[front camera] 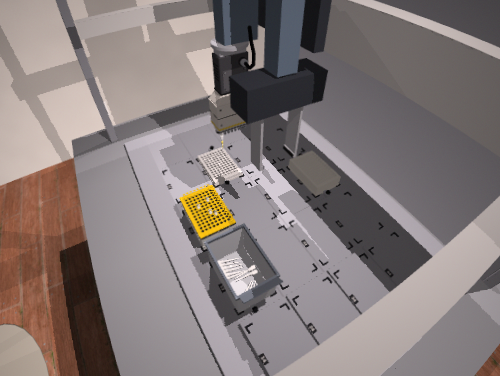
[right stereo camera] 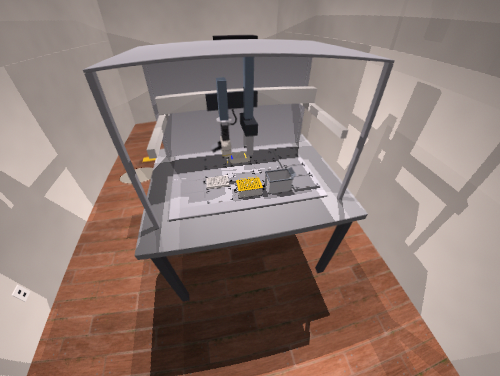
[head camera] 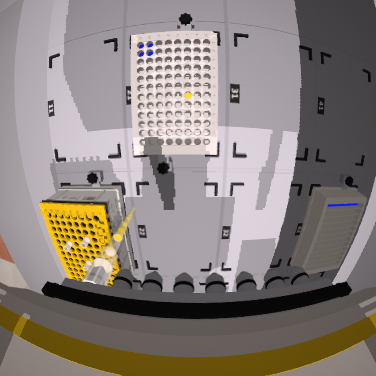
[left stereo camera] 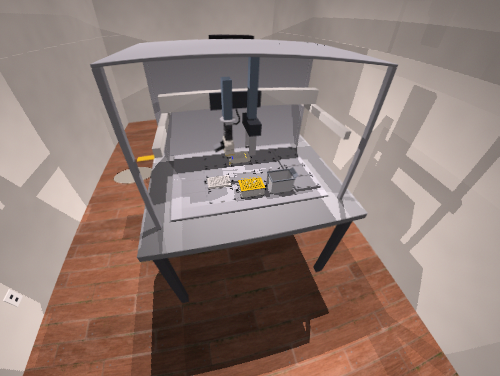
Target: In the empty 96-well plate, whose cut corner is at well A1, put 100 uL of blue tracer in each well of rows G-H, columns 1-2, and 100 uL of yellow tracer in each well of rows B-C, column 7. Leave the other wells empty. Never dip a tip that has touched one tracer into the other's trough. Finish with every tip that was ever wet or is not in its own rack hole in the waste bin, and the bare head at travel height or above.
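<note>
The white 96-well plate [front camera: 232, 176] [head camera: 185, 149] shows blue in G1, G2, H1 and H2, and yellow in C7; B7 shows no colour in the head view. The pipetting head [front camera: 227, 112] carries one tip [front camera: 222, 141] [head camera: 117, 237] at an end channel, with yellow liquid inside. The tip hangs above the deck, in line with part of the tip rack in the head view. The trough block [front camera: 315, 172] [head camera: 330, 230] shows a blue strip [head camera: 342, 205]; its yellow is not visible there. My parked gripper [front camera: 276, 161] is open and empty beside the head.
The yellow tip rack [front camera: 218, 229] [head camera: 50, 206] holds several pale tips. The grey waste bin [front camera: 262, 288] [left stereo camera: 281, 186] [right stereo camera: 279, 185] stands beside it, with many loose tips inside. Dark clamp knobs [head camera: 185, 19] [head camera: 163, 168] stand at both ends of the plate.
</note>
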